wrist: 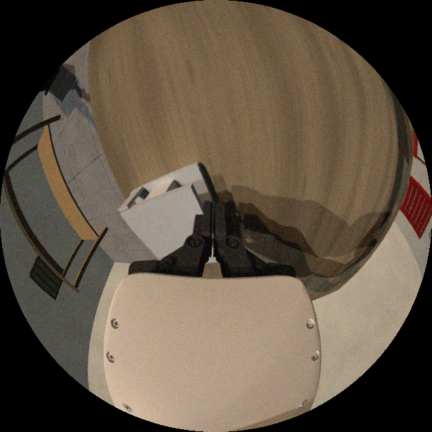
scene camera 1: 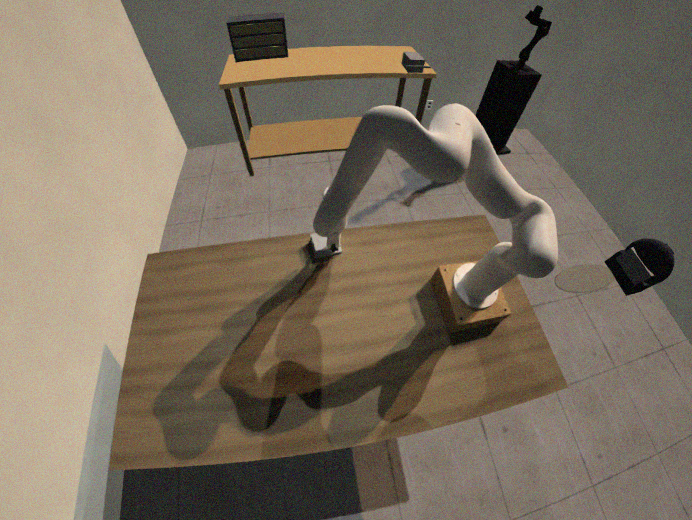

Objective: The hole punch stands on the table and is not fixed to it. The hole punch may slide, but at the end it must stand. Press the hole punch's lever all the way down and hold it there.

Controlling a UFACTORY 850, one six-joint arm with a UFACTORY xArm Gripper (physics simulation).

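Note:
The hole punch (scene camera 1: 319, 244) (wrist: 162, 225) is light grey with a dark lower edge. It stands upright on the wooden table (scene camera 1: 380, 290) (wrist: 240, 100), near the table's far edge in the scene view. In the wrist view it lies just left of the fingertips, its broad pale face toward the camera. My gripper (scene camera 1: 333, 249) (wrist: 212, 213) is shut and empty, pointing down at the side of the hole punch. The black fingers overlap the punch's right part in the wrist view and hide some of it. Contact with the lever and how far down the lever is cannot be told.
The arm's base stands on a wooden block (scene camera 1: 475, 329) at the table's right. A pale wall (scene camera 1: 61, 223) rises beyond the table's left side. Behind the table stands a workbench (scene camera 1: 330, 61) with a dark drawer unit (scene camera 1: 258, 39) and a small grey box (scene camera 1: 413, 61).

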